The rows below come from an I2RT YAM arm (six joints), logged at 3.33 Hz.
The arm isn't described. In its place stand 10 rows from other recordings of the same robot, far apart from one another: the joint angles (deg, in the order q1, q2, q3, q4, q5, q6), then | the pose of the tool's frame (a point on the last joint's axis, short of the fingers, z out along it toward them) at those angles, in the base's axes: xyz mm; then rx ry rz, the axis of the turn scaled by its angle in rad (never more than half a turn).
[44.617 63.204 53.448 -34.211 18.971 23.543] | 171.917, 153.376, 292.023, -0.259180, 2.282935, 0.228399
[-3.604 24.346 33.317 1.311 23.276 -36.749] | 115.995, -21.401, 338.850, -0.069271, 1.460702, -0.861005
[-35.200 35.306 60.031 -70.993 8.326 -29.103] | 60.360, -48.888, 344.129, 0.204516, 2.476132, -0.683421
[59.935 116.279 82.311 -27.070 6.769 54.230] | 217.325, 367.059, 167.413, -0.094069, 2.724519, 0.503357
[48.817 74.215 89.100 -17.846 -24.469 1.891] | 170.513, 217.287, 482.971, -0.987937, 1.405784, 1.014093
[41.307 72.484 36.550 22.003 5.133 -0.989] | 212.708, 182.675, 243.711, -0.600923, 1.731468, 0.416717
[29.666 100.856 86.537 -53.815 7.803 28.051] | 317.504, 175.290, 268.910, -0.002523, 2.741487, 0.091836
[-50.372 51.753 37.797 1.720 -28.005 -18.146] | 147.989, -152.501, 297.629, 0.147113, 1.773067, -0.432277
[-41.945 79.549 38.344 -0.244 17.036 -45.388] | 199.015, -192.871, 185.353, 0.094397, 2.522854, -1.057274
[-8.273 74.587 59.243 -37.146 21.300 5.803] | 262.591, -51.249, 276.027, 0.456455, 2.417687, -0.479596
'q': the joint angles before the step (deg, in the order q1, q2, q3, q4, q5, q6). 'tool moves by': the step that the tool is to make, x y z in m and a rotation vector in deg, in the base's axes. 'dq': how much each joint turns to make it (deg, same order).
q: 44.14 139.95 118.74 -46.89 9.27 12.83
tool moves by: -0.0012 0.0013 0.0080 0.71 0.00 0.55
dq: 0.16 -0.54 0.79 -0.80 -0.62 -0.18
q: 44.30 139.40 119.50 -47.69 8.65 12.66
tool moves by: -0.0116 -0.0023 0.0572 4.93 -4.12 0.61
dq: 0.70 -6.96 -0.36 -0.25 -0.51 0.35
